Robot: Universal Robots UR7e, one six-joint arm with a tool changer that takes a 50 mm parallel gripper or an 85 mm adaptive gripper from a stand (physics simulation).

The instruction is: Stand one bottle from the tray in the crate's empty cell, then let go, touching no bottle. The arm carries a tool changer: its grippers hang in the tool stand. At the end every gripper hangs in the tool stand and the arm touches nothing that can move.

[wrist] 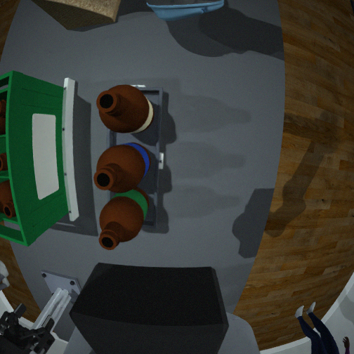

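Observation:
Three brown bottles stand in the dark tray (160,122) at the middle: one with a cream label (125,109), one with a blue band (122,168) and one with a green band (122,219). The green crate (20,150) is cut off at the left edge, with brown bottles (7,200) partly showing in it; I cannot tell which cell is empty. My gripper shows as a black block-shaped body (150,297) at the bottom, apart from the tray bottles in the picture; its fingers are hidden. Dark gripper parts (27,332) show at the lower left.
A white strip (70,150) runs between crate and tray. A metal plate with pale rods (60,285) is at the lower left. A speckled tan block (82,12) and a blue rounded arm part (187,10) are at the top. A person (317,332) is at the lower right.

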